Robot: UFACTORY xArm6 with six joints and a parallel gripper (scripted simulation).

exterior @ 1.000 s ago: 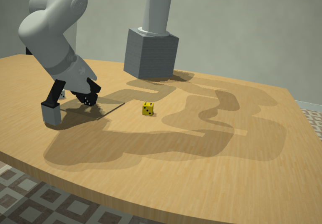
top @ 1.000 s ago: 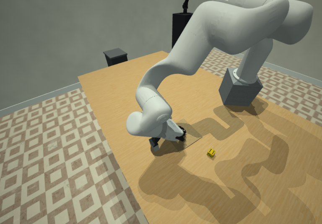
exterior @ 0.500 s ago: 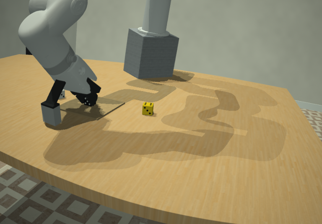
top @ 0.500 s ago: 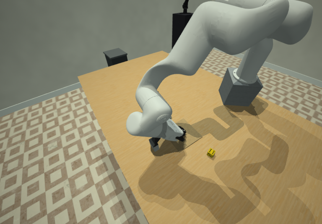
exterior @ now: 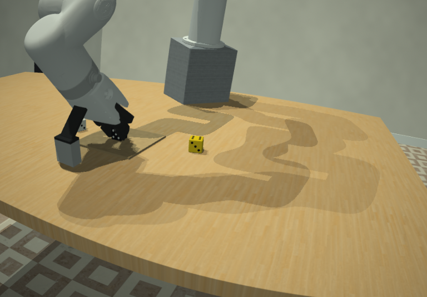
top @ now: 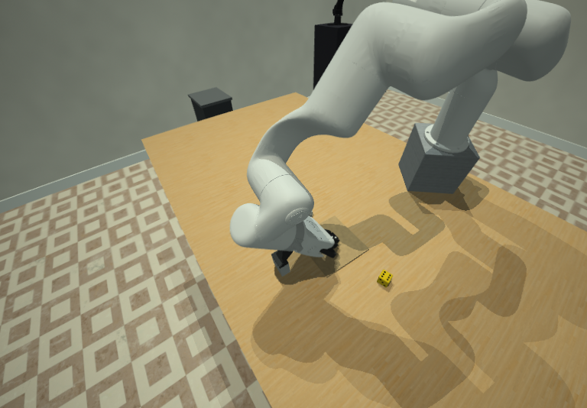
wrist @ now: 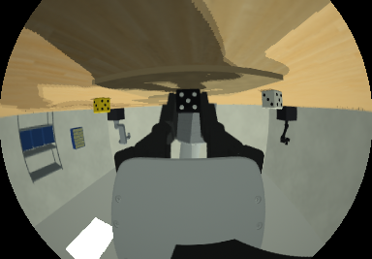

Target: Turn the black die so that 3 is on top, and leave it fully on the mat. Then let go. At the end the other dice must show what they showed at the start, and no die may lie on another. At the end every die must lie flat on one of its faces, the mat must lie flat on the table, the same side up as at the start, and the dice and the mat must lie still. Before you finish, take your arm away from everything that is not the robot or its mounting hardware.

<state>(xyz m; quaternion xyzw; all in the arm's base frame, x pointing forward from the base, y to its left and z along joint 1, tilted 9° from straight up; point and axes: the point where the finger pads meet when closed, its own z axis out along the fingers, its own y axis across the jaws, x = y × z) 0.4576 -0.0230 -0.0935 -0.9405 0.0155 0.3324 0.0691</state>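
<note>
My gripper is now 2 cm past the black die and 2 cm above it. From my hand the other things lie so: yellow die 16 cm to the left, 4 cm behind, 2 cm below; tan mat 3 cm below, 1 cm behind; white die 12 cm to the right, 3 cm behind, 2 cm below.
</note>
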